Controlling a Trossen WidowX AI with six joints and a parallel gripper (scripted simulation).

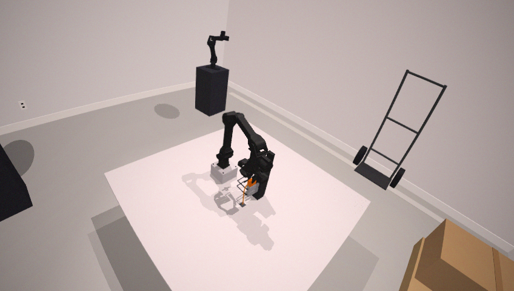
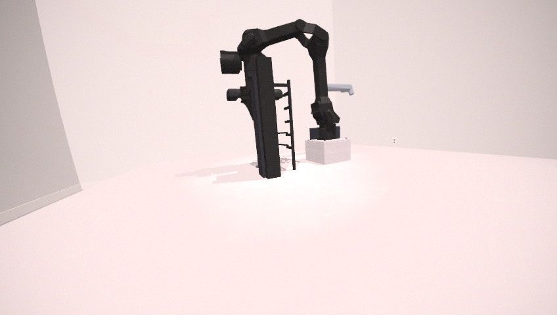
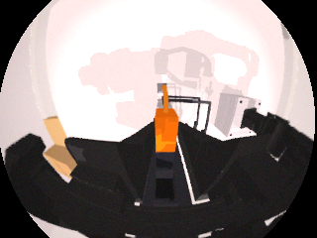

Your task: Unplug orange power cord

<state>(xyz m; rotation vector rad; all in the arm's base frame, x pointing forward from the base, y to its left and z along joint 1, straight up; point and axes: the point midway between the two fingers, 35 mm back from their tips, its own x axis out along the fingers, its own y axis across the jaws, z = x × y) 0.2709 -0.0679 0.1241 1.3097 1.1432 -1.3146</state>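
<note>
My gripper tip is now 30 mm to the right of the orange plug.
</note>
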